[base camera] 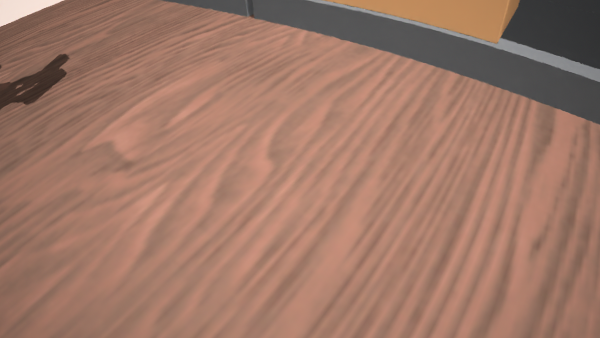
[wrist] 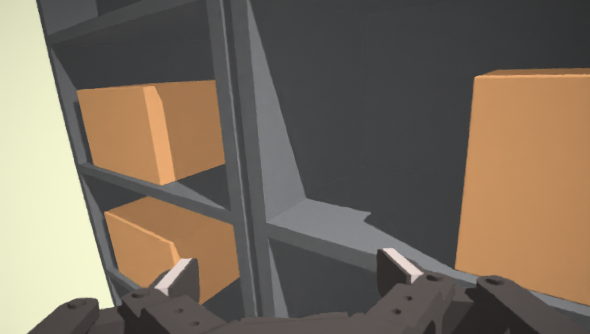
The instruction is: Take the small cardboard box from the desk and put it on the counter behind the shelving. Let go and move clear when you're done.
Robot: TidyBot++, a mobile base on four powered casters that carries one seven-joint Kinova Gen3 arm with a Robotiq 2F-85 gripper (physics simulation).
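Places are measured from the arm's base along level axes (x back, y right, z up), in centimetres.
Where they show: gripper, fingertip midpoint: [wrist: 289, 273].
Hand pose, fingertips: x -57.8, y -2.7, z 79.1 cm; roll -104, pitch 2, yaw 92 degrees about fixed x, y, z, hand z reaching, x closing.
Observation:
Each offset is from my fingertips to the top centre of the thing. "pt": to the spot under its first point. Level surfaces: height alone.
My gripper [wrist: 289, 273] is open, with nothing between its fingers, and faces the dark grey shelving [wrist: 252, 150] [base camera: 375, 32]. The small cardboard box of the task cannot be told apart: several orange-brown boxes show on the shelving, and none is at the fingertips. The desk and the counter do not show in either view. The space behind the shelving is hidden by its dark back panels.
In the left bay, an upper box @(dx -96.3, dy -46.1, dz +7.4 cm) [wrist: 120, 130] and a lower box @(dx -97.2, dy -47.2, dz -38.4 cm) [wrist: 200, 245] stand on separate shelves. A larger box @(pt dx -21.8, dy +28.5, dz -4.1 cm) [wrist: 530, 175] stands at the right. The shelving's base borders the wood floor @(dz -118.7 cm) [base camera: 300, 200]. A pale wall [wrist: 35, 175] is at the left.

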